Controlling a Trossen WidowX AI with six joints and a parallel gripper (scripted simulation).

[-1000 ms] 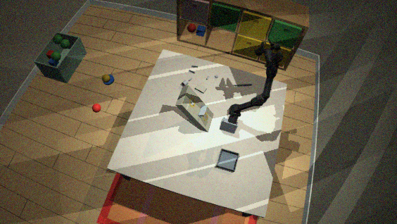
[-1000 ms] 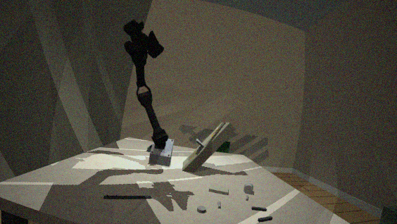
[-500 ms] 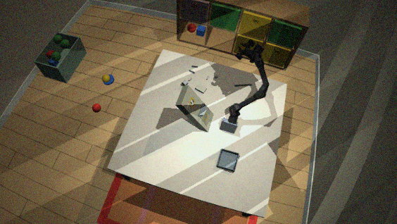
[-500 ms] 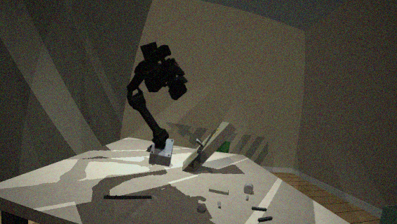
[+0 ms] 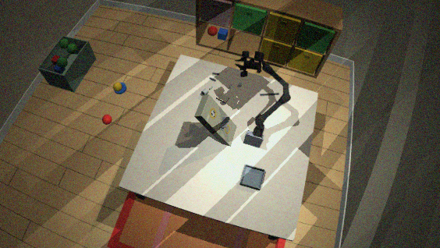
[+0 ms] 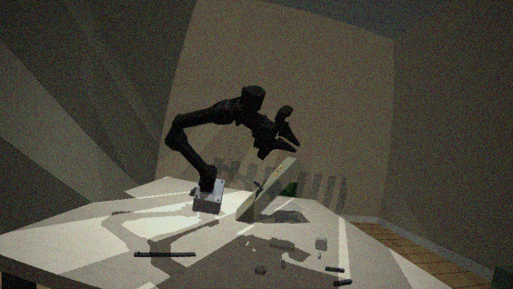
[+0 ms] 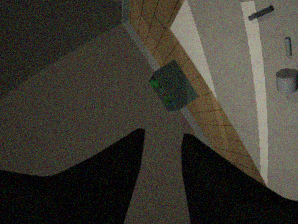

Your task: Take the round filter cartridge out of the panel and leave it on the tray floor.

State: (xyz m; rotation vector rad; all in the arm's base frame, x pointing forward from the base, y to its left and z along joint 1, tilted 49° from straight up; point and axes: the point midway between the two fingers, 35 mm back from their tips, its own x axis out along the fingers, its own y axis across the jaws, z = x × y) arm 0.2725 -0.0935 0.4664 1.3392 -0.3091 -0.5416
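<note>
Right now my gripper tip is 70 mm short of the round filter cartridge, 410 mm to the right of it and 120 mm above it. From my gripper tip the other things lie so: service panel: 30 mm ahead, 410 mm to the left, 190 mm below; then square grey tray: 320 mm behind, 710 mm to the left, 350 mm below.
</note>
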